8 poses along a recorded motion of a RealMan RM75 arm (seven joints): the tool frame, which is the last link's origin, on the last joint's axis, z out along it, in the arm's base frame.
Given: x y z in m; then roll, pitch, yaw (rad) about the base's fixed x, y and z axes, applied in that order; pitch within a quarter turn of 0, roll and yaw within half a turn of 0.
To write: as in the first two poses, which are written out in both.
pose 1, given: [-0.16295, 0.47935, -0.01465, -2.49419, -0.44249, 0.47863]
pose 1, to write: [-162.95, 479.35, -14.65, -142.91, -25.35, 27.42]
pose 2, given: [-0.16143, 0.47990, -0.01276, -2.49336, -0.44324, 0.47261]
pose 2, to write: [-161.43, 479.90, -12.76, -142.86, -25.40, 27.08]
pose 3, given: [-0.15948, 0.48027, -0.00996, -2.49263, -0.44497, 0.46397]
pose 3, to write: [-159.48, 480.27, -9.96, -142.82, -25.49, 26.58]
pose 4, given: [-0.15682, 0.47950, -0.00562, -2.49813, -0.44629, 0.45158]
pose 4, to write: [-156.82, 479.50, -5.62, -143.13, -25.57, 25.87]
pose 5, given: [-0.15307, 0.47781, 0.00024, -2.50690, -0.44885, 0.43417]
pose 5, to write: [-153.07, 477.81, 0.24, -143.63, -25.72, 24.88]
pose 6, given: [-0.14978, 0.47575, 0.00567, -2.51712, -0.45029, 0.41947]
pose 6, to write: [-149.78, 475.75, 5.67, -144.22, -25.80, 24.03]
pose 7, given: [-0.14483, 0.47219, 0.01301, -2.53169, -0.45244, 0.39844]
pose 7, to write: [-144.83, 472.19, 13.01, -145.06, -25.92, 22.83]
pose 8, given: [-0.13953, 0.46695, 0.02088, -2.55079, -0.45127, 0.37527]
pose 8, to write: [-139.53, 466.95, 20.88, -146.15, -25.86, 21.50]
